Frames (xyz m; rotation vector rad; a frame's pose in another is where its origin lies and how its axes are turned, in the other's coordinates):
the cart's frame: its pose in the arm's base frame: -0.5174 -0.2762 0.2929 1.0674 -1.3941 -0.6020
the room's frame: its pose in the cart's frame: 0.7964 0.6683 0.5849 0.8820 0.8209 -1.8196
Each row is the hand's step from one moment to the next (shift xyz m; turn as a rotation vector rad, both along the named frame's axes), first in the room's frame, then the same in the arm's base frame.
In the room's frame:
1: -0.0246 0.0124 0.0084 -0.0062 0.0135 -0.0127
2: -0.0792 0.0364 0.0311 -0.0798 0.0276 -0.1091
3: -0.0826 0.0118 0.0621 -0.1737 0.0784 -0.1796
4: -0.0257 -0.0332 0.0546 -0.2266 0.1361 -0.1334
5: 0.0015 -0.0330 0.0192 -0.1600 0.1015 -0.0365
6: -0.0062 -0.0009 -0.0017 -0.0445 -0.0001 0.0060
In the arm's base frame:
1: -0.0195 -0.0207 0.0047 0.0039 -0.0103 0.0162
2: -0.0654 -0.0646 0.0108 -0.0228 -0.0152 0.1352
3: -0.0878 -0.0523 -0.0196 -0.0619 -0.0669 0.2455
4: -0.0527 0.0070 -0.0438 -0.1016 -0.1481 0.2354
5: -0.0174 0.0249 -0.0232 -0.0888 -0.1266 0.1154
6: -0.0051 -0.0004 0.0039 -0.0406 -0.0141 0.0130

